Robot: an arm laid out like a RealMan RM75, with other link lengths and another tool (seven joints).
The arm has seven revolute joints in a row. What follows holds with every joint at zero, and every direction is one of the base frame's. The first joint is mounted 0.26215 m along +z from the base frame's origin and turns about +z. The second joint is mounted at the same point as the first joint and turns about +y. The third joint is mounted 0.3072 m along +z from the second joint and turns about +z. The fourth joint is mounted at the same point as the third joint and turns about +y. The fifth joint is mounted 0.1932 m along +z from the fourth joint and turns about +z. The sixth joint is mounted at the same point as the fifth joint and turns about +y. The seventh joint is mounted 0.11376 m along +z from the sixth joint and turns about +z. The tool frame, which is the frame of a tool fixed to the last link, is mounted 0.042 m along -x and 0.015 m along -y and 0.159 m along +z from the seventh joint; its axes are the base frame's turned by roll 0, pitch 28.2 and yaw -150.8 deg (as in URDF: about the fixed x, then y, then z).
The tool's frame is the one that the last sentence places.
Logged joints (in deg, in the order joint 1, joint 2, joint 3, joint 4, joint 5, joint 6, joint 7), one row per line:
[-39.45 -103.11 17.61 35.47 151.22 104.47 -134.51]
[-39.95 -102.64 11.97 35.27 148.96 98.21 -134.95]
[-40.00 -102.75 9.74 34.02 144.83 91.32 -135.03]
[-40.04 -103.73 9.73 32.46 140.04 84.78 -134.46]
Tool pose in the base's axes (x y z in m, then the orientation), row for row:
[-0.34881 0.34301 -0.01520 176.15 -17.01 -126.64]
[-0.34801 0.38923 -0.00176 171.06 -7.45 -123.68]
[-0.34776 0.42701 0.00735 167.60 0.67 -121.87]
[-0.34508 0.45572 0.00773 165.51 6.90 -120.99]
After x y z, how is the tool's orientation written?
As angles about the fixed x, y, z axes (roll, pitch, yaw), in degrees.
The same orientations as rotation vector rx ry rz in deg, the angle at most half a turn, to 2 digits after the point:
[72.45 -146.00 6.05]
[79.05 -149.50 -6.46]
[84.50 -151.81 -16.99]
[88.41 -153.47 -24.85]

